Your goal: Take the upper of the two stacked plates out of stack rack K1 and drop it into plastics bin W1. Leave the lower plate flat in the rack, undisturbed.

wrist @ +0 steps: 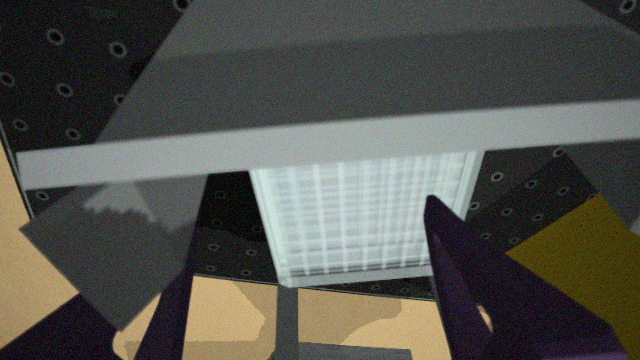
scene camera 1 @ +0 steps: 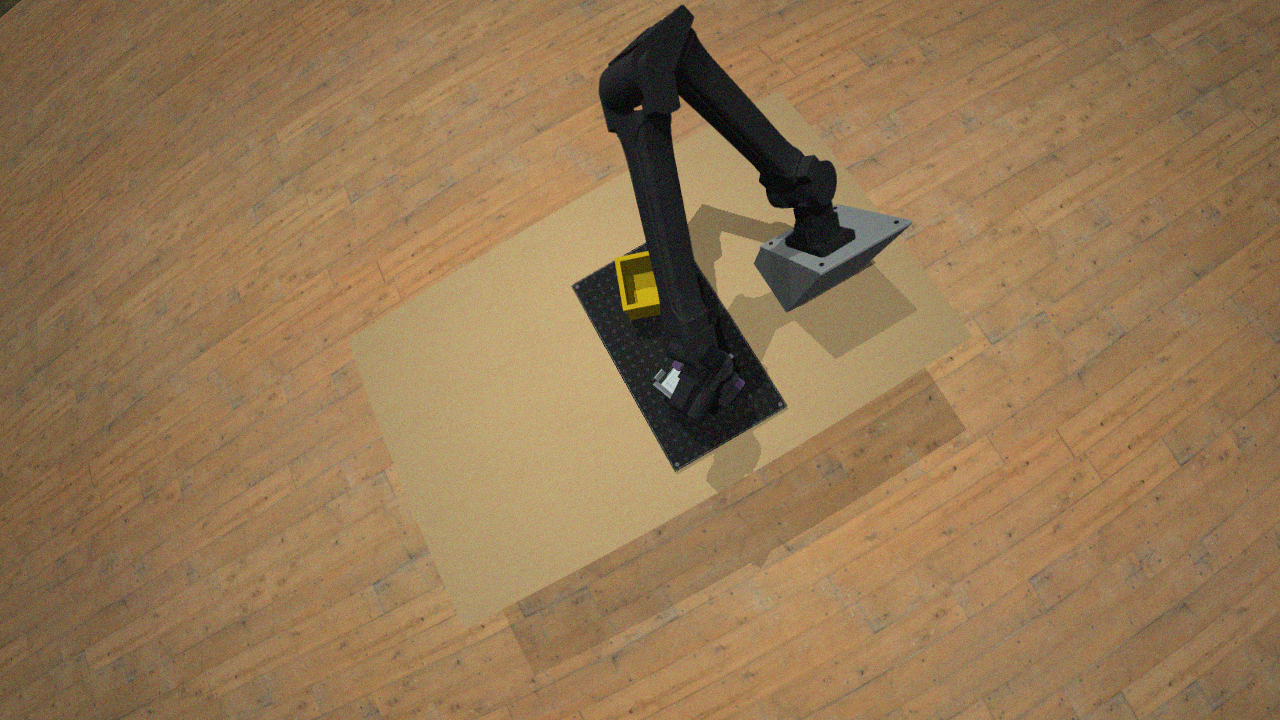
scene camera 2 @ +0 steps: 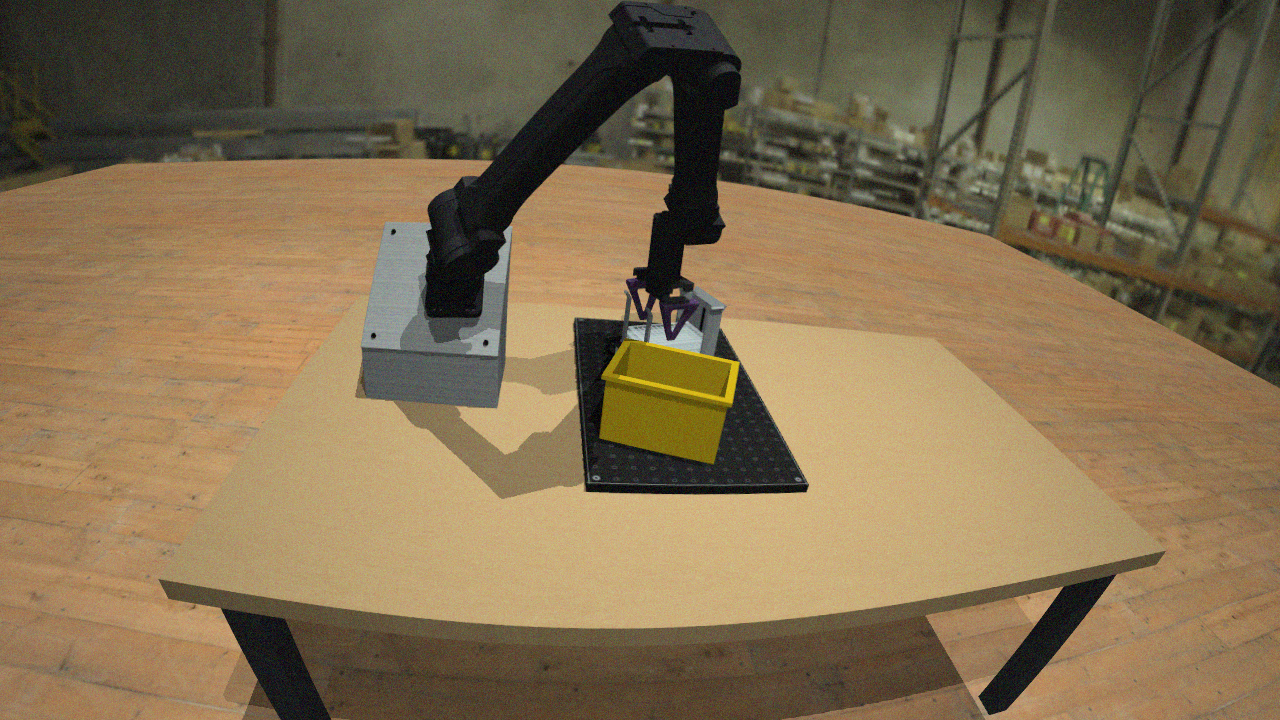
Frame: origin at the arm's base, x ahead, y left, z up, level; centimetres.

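Seen in the pictures: gripper, fingertip midpoint: (wrist: 306, 214) (scene camera 2: 656, 329); arm's base, link origin: (scene camera 1: 819, 241) (scene camera 2: 456, 280).
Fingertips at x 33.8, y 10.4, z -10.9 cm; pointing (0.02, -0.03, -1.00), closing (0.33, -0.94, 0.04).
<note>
Pixels of each thing's top centre, then the offset from my fingertips to it. Level surfaces: height alone.
- grey stack rack K1, top centre: (scene camera 2: 671, 296) dz +7.1, dx +1.3, dy -2.0 cm
- yellow bin W1, top centre: (scene camera 2: 675, 368) (scene camera 1: 655, 276) dz +5.0, dx -2.5, dy -24.4 cm
- wooden table, surface height: dz -6.2 cm
A pale, gridded plate (scene camera 1: 669, 382) (scene camera 2: 691, 342) (wrist: 350, 215) lies flat in the grey stack rack K1 (scene camera 2: 713, 322) (wrist: 300, 145). I cannot clearly tell the lower plate apart from the upper one. My gripper (scene camera 2: 657, 327) (wrist: 306, 214) is open and empty, with its purple fingers pointing down above the plate. In the wrist view the right fingertip overlaps the plate's right side, while a grey part of the rack covers the left fingertip. The yellow bin W1 (scene camera 1: 637, 310) (scene camera 2: 662, 420) (wrist: 585, 250) stands upright beside the rack; its inside shows no plate in the scene views.
Rack and bin stand on a black perforated board (scene camera 1: 680, 447) (scene camera 2: 760, 447) on the wooden table (scene camera 1: 501, 429) (scene camera 2: 895, 501). The rack's upright walls and posts stand close around the fingers. The arm's grey sloped base (scene camera 1: 859, 223) (scene camera 2: 429, 376) is to the side of the board.
</note>
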